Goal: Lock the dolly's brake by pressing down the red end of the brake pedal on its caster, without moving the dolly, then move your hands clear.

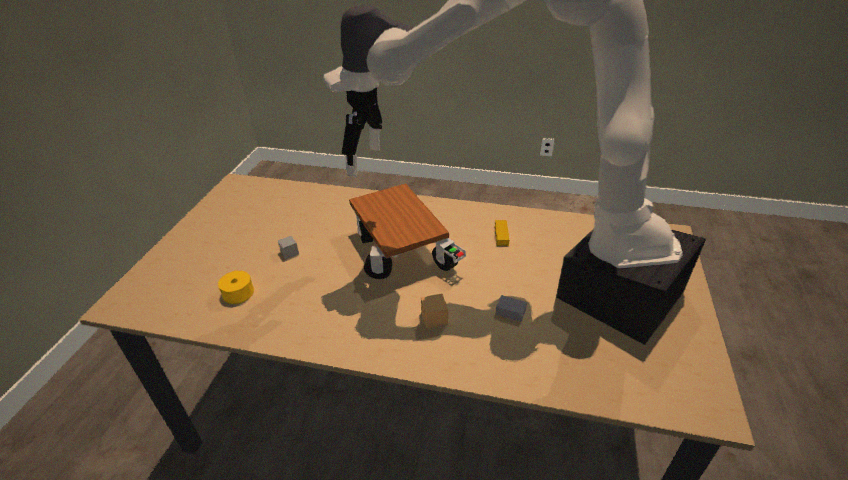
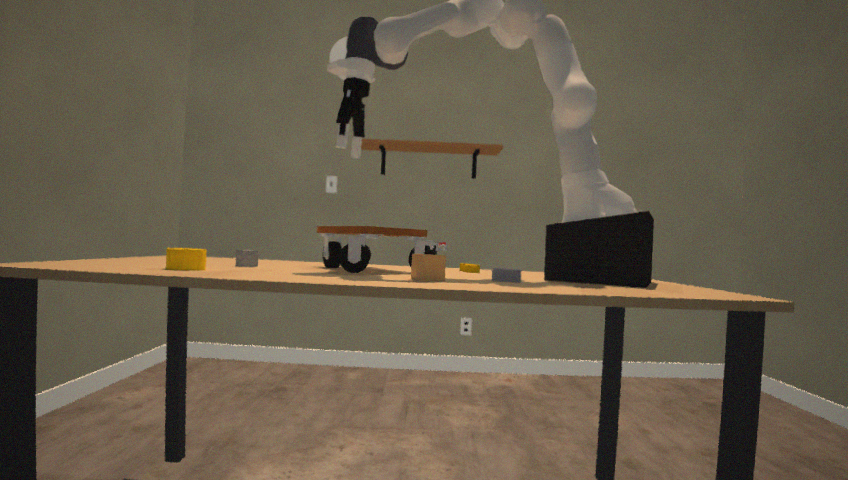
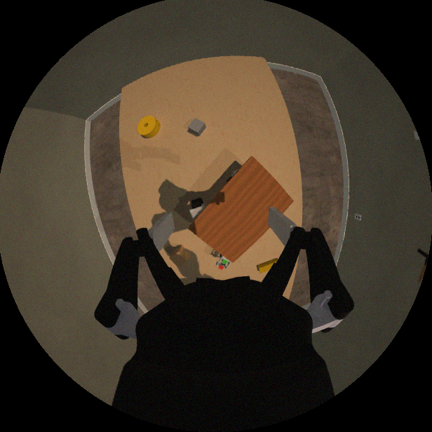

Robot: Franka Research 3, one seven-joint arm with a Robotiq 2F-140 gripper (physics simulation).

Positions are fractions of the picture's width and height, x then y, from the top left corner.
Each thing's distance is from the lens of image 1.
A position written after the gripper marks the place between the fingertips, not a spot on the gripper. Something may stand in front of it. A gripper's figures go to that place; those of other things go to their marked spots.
gripper (image 1: 0.43, 0.34): 140 cm
dolly (image 1: 0.47, 0.46): 152 cm
